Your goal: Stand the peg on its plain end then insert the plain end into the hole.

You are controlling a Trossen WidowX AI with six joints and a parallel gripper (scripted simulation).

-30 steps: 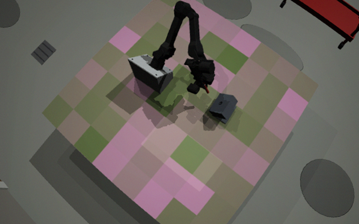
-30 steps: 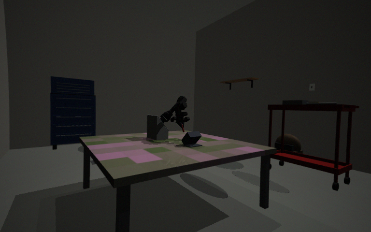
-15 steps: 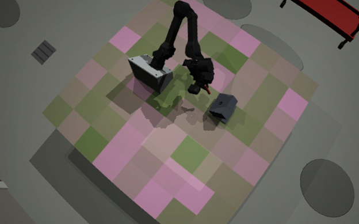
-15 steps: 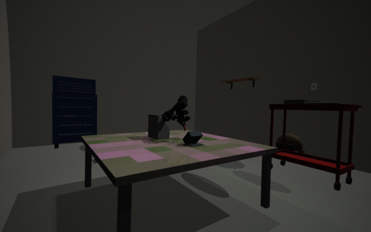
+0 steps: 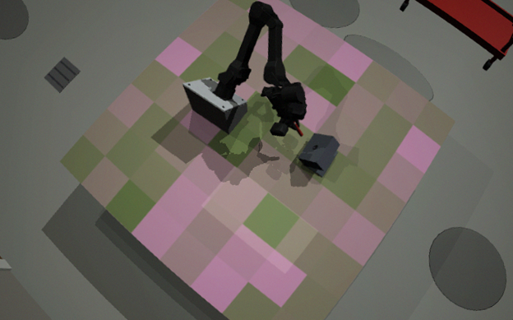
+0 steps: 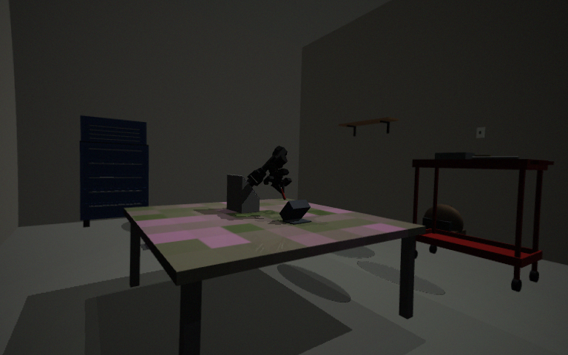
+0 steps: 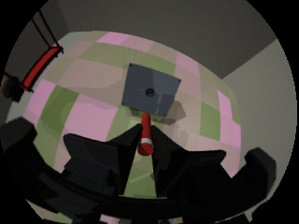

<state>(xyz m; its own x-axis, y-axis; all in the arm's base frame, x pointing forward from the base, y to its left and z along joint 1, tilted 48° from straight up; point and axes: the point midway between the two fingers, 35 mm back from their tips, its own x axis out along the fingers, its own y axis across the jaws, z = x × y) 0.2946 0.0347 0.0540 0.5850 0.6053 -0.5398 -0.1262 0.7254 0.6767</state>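
Right now the dark sloped panel is 110 mm ahead of my gripper tip and 80 mm below it. Also, from my gripper tip: red peg (10 mm behind, 10 mm above).
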